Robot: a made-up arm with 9 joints. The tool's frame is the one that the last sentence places. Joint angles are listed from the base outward.
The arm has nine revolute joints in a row. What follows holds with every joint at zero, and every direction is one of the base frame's. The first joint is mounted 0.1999 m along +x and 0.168 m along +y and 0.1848 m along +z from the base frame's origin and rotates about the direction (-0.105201, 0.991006, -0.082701), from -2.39 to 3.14 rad. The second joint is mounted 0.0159 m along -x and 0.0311 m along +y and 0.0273 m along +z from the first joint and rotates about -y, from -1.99 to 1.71 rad. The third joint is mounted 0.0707 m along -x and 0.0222 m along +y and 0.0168 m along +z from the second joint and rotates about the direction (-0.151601, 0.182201, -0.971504), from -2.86 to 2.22 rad. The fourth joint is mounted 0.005 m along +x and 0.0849 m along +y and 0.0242 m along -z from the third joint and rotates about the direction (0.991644, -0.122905, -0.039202), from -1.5 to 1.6 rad. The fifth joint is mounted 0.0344 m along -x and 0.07 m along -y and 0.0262 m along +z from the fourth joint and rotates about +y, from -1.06 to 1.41 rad. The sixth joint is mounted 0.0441 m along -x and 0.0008 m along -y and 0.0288 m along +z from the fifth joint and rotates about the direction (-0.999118, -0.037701, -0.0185), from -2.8 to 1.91 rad. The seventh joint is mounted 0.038 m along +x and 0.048 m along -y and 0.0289 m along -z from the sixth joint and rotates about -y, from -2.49 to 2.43 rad. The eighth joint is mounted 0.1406 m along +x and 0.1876 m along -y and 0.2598 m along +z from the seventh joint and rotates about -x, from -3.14 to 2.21 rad. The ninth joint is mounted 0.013 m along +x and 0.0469 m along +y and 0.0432 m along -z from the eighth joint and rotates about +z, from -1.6 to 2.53 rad. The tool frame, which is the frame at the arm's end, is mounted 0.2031 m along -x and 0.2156 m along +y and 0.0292 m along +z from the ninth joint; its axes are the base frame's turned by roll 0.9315, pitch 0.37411 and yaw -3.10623 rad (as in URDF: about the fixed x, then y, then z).
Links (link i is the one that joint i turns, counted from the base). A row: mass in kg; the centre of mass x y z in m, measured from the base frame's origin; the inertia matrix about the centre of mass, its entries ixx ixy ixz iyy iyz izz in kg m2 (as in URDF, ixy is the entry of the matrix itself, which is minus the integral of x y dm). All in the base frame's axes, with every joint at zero. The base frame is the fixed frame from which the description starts. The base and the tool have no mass.
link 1: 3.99; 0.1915 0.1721 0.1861; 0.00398 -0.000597 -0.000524 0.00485 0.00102 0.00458
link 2: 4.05; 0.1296 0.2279 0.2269; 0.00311 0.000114 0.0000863 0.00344 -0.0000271 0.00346
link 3: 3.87; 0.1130 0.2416 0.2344; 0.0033 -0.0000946 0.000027 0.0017 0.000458 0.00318
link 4: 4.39; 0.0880 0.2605 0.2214; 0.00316 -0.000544 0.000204 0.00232 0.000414 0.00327
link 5: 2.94; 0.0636 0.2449 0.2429; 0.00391 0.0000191 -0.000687 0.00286 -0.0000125 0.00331
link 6: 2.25; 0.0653 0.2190 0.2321; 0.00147 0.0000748 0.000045 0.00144 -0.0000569 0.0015
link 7: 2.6; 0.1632 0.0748 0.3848; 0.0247 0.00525 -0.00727 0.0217 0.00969 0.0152
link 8: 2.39; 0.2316 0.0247 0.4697; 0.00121 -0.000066 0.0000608 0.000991 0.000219 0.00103
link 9: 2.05; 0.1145 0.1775 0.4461; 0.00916 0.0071 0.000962 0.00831 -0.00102 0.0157
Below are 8 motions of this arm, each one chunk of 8 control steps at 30 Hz.
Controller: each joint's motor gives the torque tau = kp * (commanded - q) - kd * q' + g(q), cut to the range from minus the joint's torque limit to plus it. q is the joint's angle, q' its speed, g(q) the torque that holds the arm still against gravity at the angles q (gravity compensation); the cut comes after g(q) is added. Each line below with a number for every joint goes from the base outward.
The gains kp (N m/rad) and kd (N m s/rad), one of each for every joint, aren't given. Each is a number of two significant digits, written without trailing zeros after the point. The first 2 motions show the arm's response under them.
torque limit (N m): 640 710 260 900 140 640 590 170 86
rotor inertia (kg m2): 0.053 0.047 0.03 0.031 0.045 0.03 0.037 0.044 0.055
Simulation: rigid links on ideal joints. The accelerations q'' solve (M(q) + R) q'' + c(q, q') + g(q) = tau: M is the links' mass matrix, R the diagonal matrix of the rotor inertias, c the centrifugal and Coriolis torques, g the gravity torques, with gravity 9.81 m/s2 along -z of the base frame. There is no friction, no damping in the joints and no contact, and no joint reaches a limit. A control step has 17 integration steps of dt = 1/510 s. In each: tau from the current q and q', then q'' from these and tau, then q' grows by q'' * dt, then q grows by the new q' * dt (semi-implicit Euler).
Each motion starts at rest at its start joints. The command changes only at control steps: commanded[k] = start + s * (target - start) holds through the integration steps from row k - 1 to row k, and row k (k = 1, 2, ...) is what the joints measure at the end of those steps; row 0 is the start. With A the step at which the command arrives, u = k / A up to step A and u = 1 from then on. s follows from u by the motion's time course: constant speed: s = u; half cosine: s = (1 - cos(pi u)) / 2; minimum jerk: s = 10 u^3 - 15 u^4 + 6 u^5; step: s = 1 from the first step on.
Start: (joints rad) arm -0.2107 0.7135 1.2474 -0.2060 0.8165 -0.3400 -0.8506 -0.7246 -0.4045
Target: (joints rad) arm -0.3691 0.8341 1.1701 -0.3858 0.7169 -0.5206 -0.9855 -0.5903 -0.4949
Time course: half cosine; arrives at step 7
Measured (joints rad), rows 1 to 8:
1: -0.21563 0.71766 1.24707 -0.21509 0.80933 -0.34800 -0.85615 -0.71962 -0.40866
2: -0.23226 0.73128 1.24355 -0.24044 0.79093 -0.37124 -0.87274 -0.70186 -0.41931
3: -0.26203 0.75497 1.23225 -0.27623 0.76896 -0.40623 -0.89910 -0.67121 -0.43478
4: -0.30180 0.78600 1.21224 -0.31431 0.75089 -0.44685 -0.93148 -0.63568 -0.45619
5: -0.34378 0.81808 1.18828 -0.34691 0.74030 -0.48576 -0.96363 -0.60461 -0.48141
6: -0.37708 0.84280 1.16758 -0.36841 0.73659 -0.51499 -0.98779 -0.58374 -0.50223
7: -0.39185 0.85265 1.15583 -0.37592 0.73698 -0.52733 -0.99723 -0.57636 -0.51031
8: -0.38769 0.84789 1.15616 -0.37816 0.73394 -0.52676 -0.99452 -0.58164 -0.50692
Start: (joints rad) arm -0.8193 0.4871 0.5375 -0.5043 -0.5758 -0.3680 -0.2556 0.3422 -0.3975
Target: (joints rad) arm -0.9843 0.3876 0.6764 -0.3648 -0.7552 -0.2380 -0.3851 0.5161 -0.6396
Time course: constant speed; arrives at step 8
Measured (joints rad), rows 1 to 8:
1: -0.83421 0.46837 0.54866 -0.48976 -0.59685 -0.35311 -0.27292 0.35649 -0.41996
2: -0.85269 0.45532 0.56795 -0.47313 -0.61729 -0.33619 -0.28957 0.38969 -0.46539
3: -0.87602 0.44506 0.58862 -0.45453 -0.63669 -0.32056 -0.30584 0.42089 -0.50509
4: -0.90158 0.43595 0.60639 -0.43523 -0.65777 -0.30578 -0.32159 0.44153 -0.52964
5: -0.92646 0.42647 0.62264 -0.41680 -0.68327 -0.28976 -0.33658 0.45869 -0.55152
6: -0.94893 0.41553 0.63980 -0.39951 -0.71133 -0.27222 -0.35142 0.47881 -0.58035
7: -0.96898 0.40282 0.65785 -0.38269 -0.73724 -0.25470 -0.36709 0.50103 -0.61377
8: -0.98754 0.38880 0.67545 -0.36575 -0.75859 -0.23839 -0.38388 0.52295 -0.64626
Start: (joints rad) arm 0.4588 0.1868 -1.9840 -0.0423 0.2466 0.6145 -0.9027 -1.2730 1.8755
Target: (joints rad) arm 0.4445 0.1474 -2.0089 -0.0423 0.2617 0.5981 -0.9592 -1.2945 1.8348
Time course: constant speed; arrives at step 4
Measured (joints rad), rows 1 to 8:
1: 0.45358 0.17697 -1.99205 -0.04289 0.24300 0.61184 -0.91539 -1.27890 1.86581
2: 0.45040 0.16686 -1.99837 -0.04322 0.24537 0.60823 -0.92953 -1.28707 1.85037
3: 0.44749 0.15672 -2.00307 -0.04290 0.25239 0.60353 -0.94460 -1.29137 1.83874
4: 0.44500 0.14633 -2.00778 -0.04212 0.26161 0.59814 -0.95991 -1.29549 1.83188
5: 0.44764 0.14586 -2.00478 -0.04077 0.27413 0.59546 -0.96233 -1.29525 1.83457
6: 0.44774 0.14588 -2.00357 -0.04008 0.27807 0.59434 -0.96281 -1.29276 1.84019
7: 0.44715 0.14611 -2.00474 -0.04052 0.27415 0.59512 -0.96170 -1.29361 1.84043
8: 0.44570 0.14680 -2.00693 -0.04171 0.26570 0.59709 -0.95983 -1.29486 1.83613

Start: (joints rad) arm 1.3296 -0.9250 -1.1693 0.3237 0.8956 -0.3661 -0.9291 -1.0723 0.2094
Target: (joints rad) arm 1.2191 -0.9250 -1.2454 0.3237 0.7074 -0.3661 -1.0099 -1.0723 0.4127
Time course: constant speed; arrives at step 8
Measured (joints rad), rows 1 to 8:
1: 1.31893 -0.92805 -1.17406 0.32420 0.88456 -0.36821 -0.94182 -1.07546 0.23094
2: 1.30506 -0.92905 -1.18487 0.32594 0.86794 -0.37020 -0.95372 -1.07356 0.26427
3: 1.29125 -0.92884 -1.19628 0.32601 0.84278 -0.36984 -0.96328 -1.06992 0.29091
4: 1.27596 -0.92691 -1.20752 0.32534 0.81142 -0.36815 -0.97149 -1.07180 0.31372
5: 1.25878 -0.92375 -1.21808 0.32458 0.77828 -0.36622 -0.97937 -1.07389 0.33837
6: 1.24177 -0.92101 -1.22748 0.32370 0.74667 -0.36455 -0.98756 -1.07234 0.36539
7: 1.22672 -0.91997 -1.23614 0.32307 0.71846 -0.36367 -0.99662 -1.07120 0.39277
8: 1.21372 -0.92070 -1.24487 0.32302 0.69487 -0.36386 -1.00687 -1.07195 0.41877

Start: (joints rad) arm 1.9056 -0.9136 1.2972 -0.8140 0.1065 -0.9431 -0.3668 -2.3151 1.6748
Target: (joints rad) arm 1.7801 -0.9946 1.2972 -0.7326 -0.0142 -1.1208 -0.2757 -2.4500 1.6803
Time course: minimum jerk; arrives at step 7
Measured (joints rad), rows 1 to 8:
1: 1.90336 -0.91602 1.29691 -0.81251 0.10286 -0.94651 -0.36427 -2.31900 1.67541
2: 1.89111 -0.92825 1.29551 -0.80450 0.08375 -0.96470 -0.35133 -2.33903 1.67768
3: 1.86666 -0.94917 1.29355 -0.78868 0.04942 -0.99982 -0.32886 -2.37382 1.67884
4: 1.83452 -0.97119 1.29259 -0.76809 0.01359 -1.04472 -0.30434 -2.41070 1.67756
5: 1.80192 -0.98532 1.29437 -0.74797 -0.00805 -1.08757 -0.28575 -2.43870 1.67566
6: 1.77666 -0.98715 1.29883 -0.73350 -0.00783 -1.11733 -0.27792 -2.45119 1.67482
7: 1.76359 -0.98133 1.30403 -0.72683 0.00653 -1.13024 -0.27884 -2.45035 1.67592
8: 1.76086 -0.97968 1.30751 -0.72521 0.01484 -1.13335 -0.27936 -2.44927 1.67911

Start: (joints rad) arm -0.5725 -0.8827 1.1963 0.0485 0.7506 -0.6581 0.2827 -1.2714 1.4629
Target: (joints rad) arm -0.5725 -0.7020 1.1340 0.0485 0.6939 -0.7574 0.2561 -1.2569 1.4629
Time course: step
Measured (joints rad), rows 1 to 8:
1: -0.49179 -0.74700 1.14454 0.02625 0.66917 -0.72386 0.27099 -1.27199 1.41783
2: -0.54355 -0.72001 1.14932 0.03768 0.67798 -0.74552 0.26585 -1.25552 1.43484
3: -0.58966 -0.68515 1.14934 0.05393 0.69681 -0.76766 0.25488 -1.25459 1.47235
4: -0.62548 -0.66062 1.14084 0.06612 0.70756 -0.78142 0.24547 -1.24730 1.49442
5: -0.63806 -0.65418 1.12643 0.07054 0.71226 -0.78356 0.24010 -1.24428 1.49895
6: -0.62559 -0.66599 1.11471 0.06657 0.70995 -0.77560 0.24148 -1.24900 1.49102
7: -0.59549 -0.68912 1.11456 0.05673 0.70162 -0.76306 0.24896 -1.25393 1.47431
8: -0.56089 -0.71342 1.12698 0.04538 0.69160 -0.75171 0.25873 -1.25930 1.45486

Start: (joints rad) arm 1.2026 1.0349 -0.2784 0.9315 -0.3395 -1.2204 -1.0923 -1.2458 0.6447
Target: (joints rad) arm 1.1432 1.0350 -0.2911 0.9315 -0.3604 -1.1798 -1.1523 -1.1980 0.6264
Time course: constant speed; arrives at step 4
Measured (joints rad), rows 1 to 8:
1: 1.19394 1.02944 -0.27676 0.93123 -0.33899 -1.20910 -1.10533 -1.23176 0.64478
2: 1.18017 1.02914 -0.27923 0.93102 -0.34154 -1.19837 -1.12040 -1.21539 0.63949
3: 1.16150 1.03271 -0.28527 0.93115 -0.34853 -1.18941 -1.13712 -1.20740 0.63201
4: 1.14095 1.03734 -0.29285 0.93115 -0.35848 -1.18108 -1.15451 -1.19541 0.62338
5: 1.13067 1.04568 -0.30108 0.93120 -0.36884 -1.18361 -1.15809 -1.19544 0.61610
6: 1.12872 1.04636 -0.30218 0.93131 -0.37425 -1.18452 -1.15806 -1.20027 0.61674
7: 1.13455 1.04113 -0.29678 0.93125 -0.37220 -1.18241 -1.15507 -1.19715 0.62096
8: 1.14355 1.03392 -0.28883 0.93130 -0.36534 -1.17925 -1.15107 -1.19737 0.62674

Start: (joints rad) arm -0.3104 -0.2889 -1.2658 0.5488 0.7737 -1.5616 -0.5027 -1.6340 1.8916
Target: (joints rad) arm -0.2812 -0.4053 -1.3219 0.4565 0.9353 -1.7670 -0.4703 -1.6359 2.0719
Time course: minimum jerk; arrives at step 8
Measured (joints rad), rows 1 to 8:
1: -0.31109 -0.28990 -1.26649 0.54724 0.77387 -1.56409 -0.50199 -1.63429 1.89351
2: -0.31413 -0.29585 -1.27011 0.53866 0.77686 -1.57821 -0.49807 -1.63571 1.90593
3: -0.31684 -0.31009 -1.27724 0.52175 0.79150 -1.60828 -0.49055 -1.63758 1.93711
4: -0.31433 -0.33397 -1.28810 0.50051 0.82549 -1.65191 -0.48187 -1.63814 1.98326
5: -0.30298 -0.36550 -1.30162 0.48090 0.87722 -1.70112 -0.47518 -1.63684 2.03062
6: -0.28301 -0.39859 -1.31387 0.46745 0.93383 -1.74458 -0.47205 -1.63415 2.06512
7: -0.26002 -0.42480 -1.32080 0.46178 0.97655 -1.77239 -0.47249 -1.63112 2.07967
8: -0.24397 -0.43752 -1.32244 0.46201 0.99059 -1.78252 -0.47524 -1.62958 2.07810

